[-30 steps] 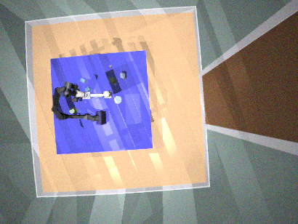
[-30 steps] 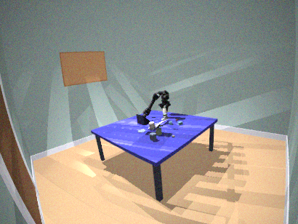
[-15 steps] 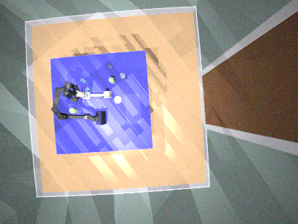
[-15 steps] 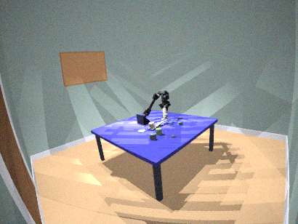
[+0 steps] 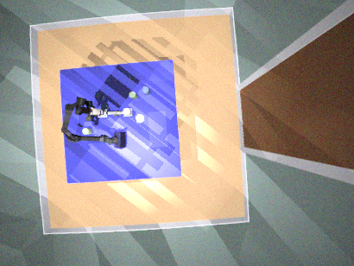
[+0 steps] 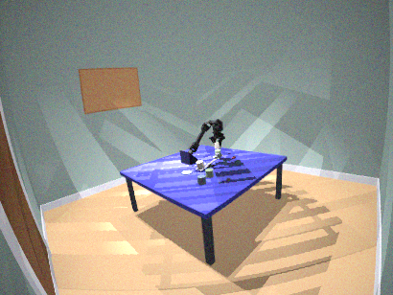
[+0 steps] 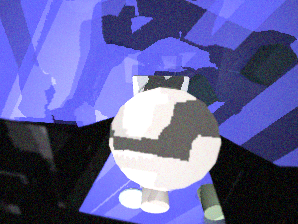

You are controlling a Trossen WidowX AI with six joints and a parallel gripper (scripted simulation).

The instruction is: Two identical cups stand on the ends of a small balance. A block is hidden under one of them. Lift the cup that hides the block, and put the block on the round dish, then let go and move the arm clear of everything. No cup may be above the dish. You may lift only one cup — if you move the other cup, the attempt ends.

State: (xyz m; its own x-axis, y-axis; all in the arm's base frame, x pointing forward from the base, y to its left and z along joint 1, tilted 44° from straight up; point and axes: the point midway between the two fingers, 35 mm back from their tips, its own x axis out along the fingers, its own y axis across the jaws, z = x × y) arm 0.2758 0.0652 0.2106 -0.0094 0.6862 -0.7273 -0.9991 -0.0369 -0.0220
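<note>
Now: gripper tip 9 cm above the grey block and 1 cm to the left of it. Round my gripper tip: pale cup (2 cm to the left); then balance beam (14 cm to the right, 14 cm below, 2 cm ahead); then red piece (20 cm to the left, 17 cm below, 3 cm ahead).
</note>
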